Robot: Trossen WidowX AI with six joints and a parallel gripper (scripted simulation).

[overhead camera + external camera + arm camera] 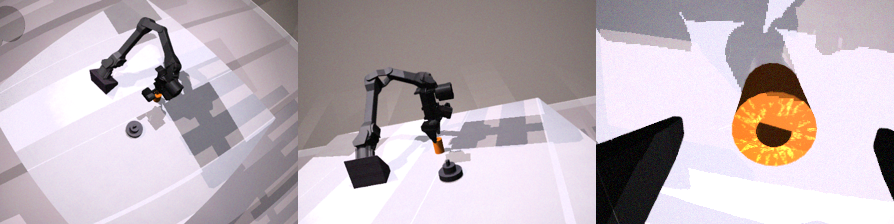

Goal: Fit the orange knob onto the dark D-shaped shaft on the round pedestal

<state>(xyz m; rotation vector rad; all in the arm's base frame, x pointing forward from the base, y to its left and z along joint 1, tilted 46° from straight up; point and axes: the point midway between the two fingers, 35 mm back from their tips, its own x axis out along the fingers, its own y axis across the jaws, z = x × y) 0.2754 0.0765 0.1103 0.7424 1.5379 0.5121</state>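
Right now the orange knob is 30 mm below my gripper tip. From my gripper tip the other things lie so: dark round pedestal 200 mm to the right, 30 mm below, 30 mm ahead.
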